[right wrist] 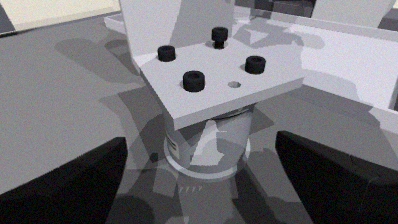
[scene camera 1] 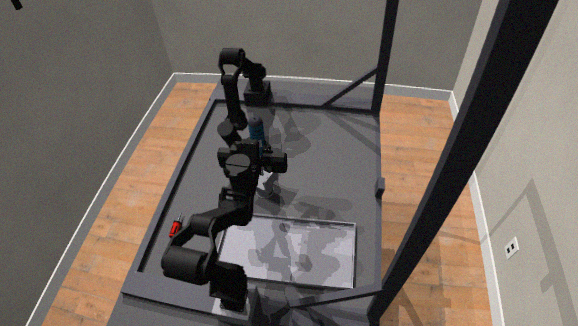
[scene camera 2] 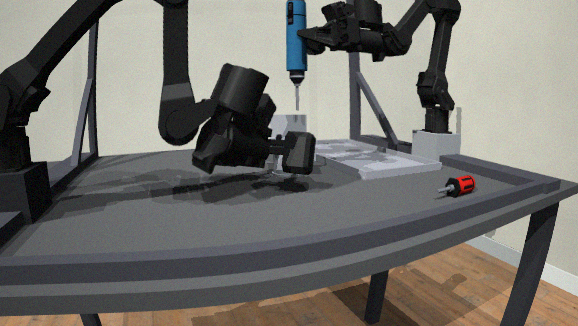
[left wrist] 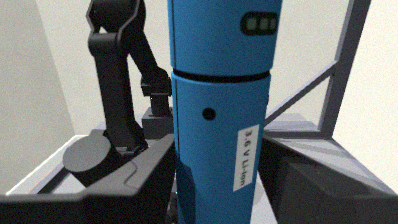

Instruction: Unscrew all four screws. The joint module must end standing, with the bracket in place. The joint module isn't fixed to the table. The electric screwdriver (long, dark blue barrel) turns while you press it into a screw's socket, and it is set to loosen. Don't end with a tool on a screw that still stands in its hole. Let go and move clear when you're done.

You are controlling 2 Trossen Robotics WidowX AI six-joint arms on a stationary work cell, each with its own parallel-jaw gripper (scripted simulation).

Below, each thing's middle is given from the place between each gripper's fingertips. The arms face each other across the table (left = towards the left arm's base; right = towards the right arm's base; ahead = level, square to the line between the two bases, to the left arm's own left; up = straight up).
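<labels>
Distances counted from my right hand (scene camera 2: 278,156): the joint module (right wrist: 216,149) is 30 mm behind, 50 mm to the left and 20 mm below; the bracket (scene camera 2: 282,123) is 30 mm behind, 60 mm to the left and 30 mm above; the shallow pale tray (scene camera 1: 298,251) is 110 mm behind, 280 mm to the left and 40 mm below.
Relative to the bracket, my left hand is 50 mm to the left and 200 mm above. Counted from my left hand, the joint module is 10 mm ahead, 50 mm to the right and 250 mm below, and the shallow pale tray is 70 mm behind, 180 mm to the left and 270 mm below.
</labels>
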